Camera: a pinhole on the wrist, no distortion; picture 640 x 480 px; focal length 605.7 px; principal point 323.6 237.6 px. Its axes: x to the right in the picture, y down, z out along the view. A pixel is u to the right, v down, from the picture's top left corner.
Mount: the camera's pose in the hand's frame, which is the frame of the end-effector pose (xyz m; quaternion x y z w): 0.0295 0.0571 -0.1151 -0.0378 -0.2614 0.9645 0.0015
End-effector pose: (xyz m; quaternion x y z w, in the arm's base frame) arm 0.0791 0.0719 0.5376 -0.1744 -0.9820 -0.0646 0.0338
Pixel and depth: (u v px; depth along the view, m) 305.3 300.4 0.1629
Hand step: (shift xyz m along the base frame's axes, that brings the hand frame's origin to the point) -0.0358 -0.0270 -0.0193
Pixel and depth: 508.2 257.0 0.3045
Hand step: 0.0384 -0.1057 -0.1533
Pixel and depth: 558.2 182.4 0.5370
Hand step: 0.1311 -0.1795 -0.3915
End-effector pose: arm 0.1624 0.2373 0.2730 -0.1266 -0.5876 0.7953 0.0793
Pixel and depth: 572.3 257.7 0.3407
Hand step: 0.0783 -0.1495 0.1754
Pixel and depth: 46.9 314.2 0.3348
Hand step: -0.2023 -0.0603 0.1729
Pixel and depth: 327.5 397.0 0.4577
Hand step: -0.0655 -0.1182 0.3259
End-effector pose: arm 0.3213 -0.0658 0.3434 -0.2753 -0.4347 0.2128 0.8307
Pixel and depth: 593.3 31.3 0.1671
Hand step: -0.0772 -0.0022 -0.0258
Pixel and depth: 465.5 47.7 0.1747
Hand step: -0.0656 0.0145 0.0019
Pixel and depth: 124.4 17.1 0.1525
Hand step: -0.0074 0.0734 0.0458
